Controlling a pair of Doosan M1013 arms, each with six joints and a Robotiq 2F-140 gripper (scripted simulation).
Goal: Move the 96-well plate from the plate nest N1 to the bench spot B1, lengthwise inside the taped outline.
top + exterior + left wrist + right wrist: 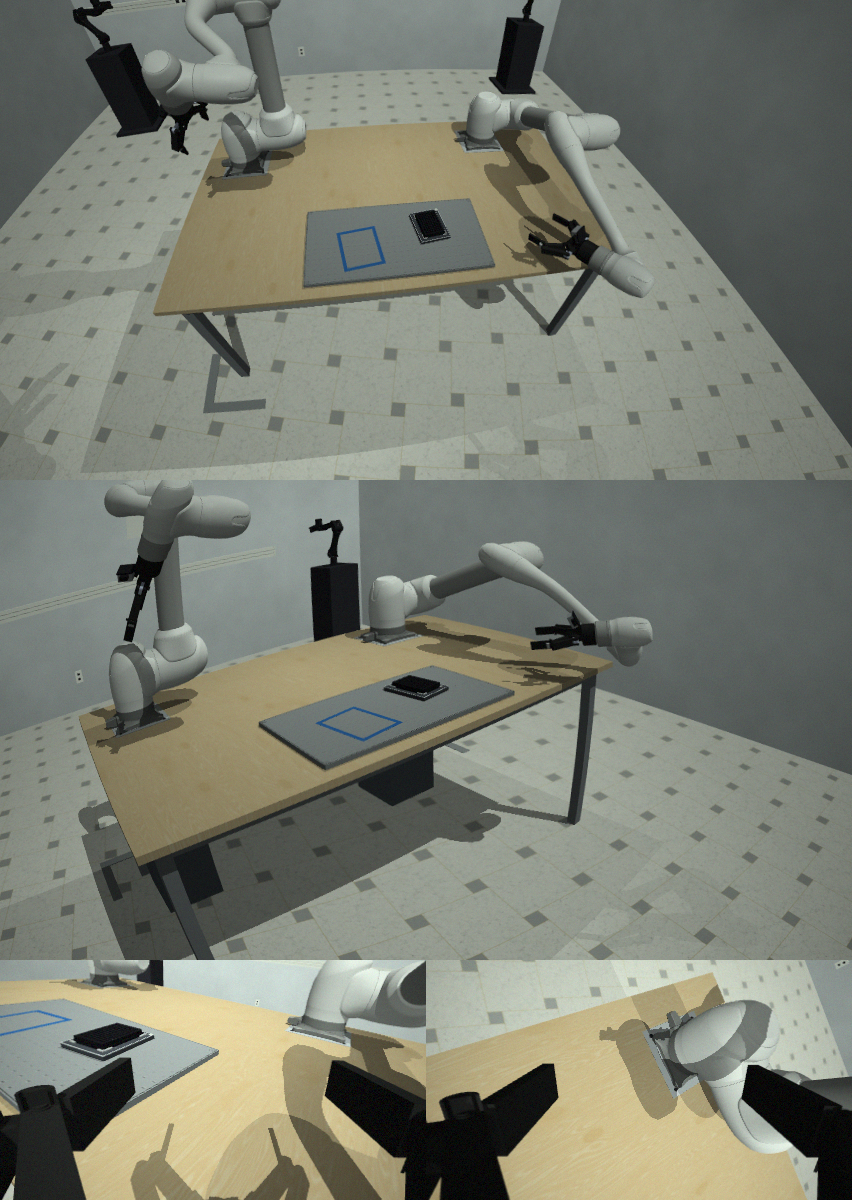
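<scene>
The black 96-well plate lies 200 mm behind my left hand, 380 mm to the right of it and 110 mm below it. Also, from my left hand: plate nest (200 mm behind, 380 mm to the right, 130 mm below).
</scene>
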